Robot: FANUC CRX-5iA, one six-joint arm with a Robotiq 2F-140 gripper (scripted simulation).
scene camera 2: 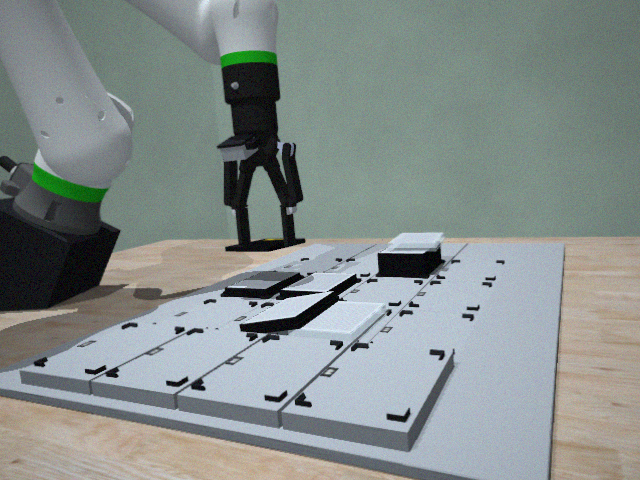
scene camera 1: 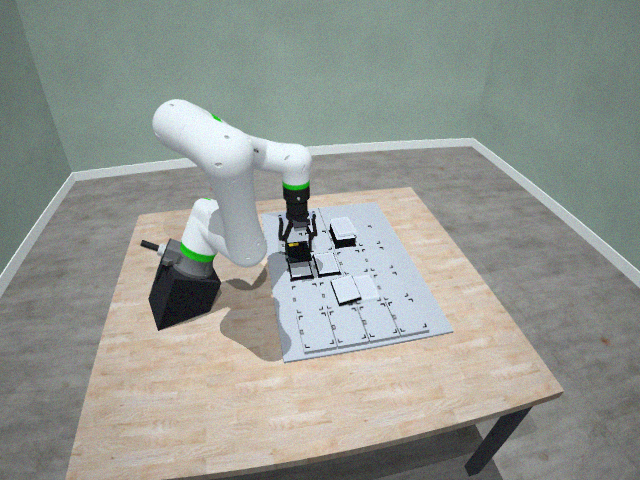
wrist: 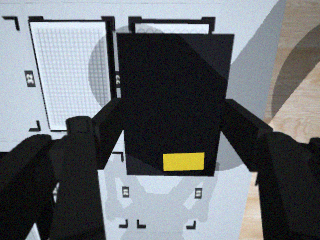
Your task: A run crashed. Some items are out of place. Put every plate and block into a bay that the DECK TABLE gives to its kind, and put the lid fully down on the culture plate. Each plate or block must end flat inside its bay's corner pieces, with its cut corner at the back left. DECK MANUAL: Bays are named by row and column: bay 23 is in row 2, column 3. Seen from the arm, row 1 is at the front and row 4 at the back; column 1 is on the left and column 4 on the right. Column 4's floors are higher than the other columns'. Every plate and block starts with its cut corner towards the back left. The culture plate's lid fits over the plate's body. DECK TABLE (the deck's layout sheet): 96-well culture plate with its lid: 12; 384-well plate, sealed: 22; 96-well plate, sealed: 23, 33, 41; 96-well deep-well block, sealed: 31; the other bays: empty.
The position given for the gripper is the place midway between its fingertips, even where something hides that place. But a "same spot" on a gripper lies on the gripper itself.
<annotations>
The gripper shows in scene camera 2, in scene camera 1 and in the wrist view [172,113]. One and the same spot on the gripper: [scene camera 2: 289,194] is [scene camera 1: 314,233].
</annotations>
